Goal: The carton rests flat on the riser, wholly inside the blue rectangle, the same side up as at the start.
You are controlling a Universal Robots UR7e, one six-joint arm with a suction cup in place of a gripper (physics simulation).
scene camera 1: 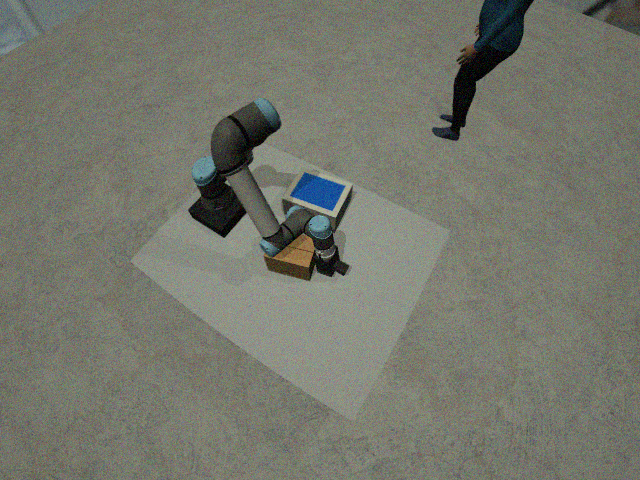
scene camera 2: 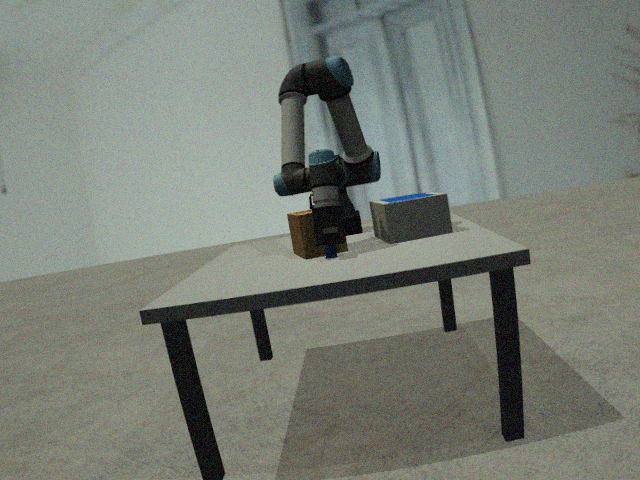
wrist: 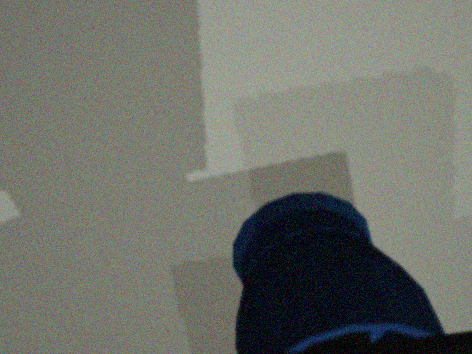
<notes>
The table carries a brown carton [scene camera 1: 297,260] and a riser [scene camera 2: 404,218]. Also in view: the suction cup [wrist: 309,270].
The riser shows as well in scene camera 1 [scene camera 1: 320,194]. The brown carton shows as well in scene camera 2 [scene camera 2: 301,227]. The wrist view misses the riser: it is out of frame. The wrist view does not show the brown carton: it is out of frame.
</notes>
